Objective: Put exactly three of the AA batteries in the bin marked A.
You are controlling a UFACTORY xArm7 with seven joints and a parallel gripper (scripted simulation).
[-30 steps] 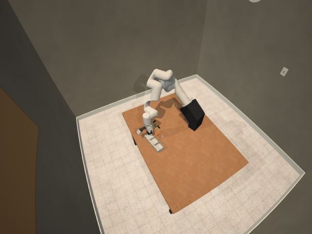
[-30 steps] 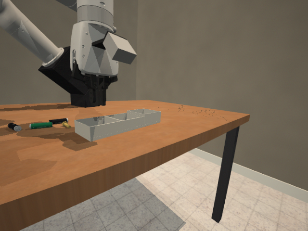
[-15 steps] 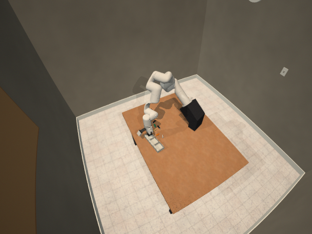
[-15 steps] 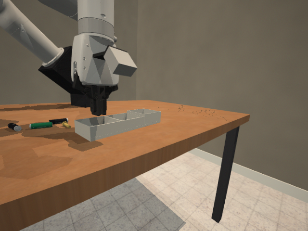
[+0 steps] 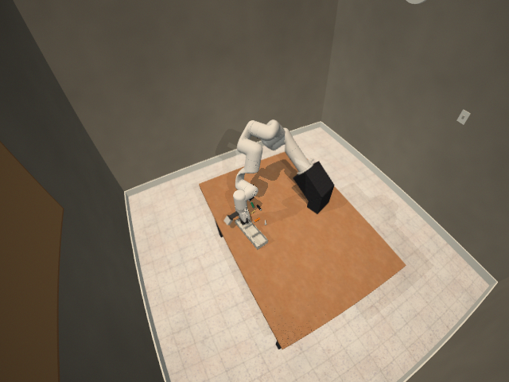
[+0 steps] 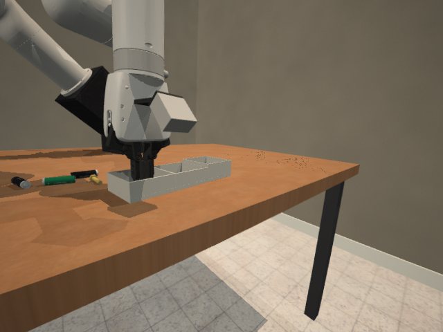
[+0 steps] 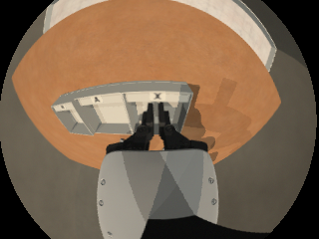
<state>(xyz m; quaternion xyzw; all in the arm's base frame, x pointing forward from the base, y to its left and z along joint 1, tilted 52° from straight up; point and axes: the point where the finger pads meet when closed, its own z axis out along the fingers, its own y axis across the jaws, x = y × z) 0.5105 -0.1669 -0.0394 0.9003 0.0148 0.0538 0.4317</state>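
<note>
The three-compartment bin lies 8 cm to the left of my hand and 2 cm below it. Also, from my hand: yellow piece 11 cm behind, 4 cm to the right, 3 cm below; then orange battery 9 cm behind, 3 cm to the left, 3 cm below; then pale piece 11 cm behind, 9 cm to the left, 3 cm below.
</note>
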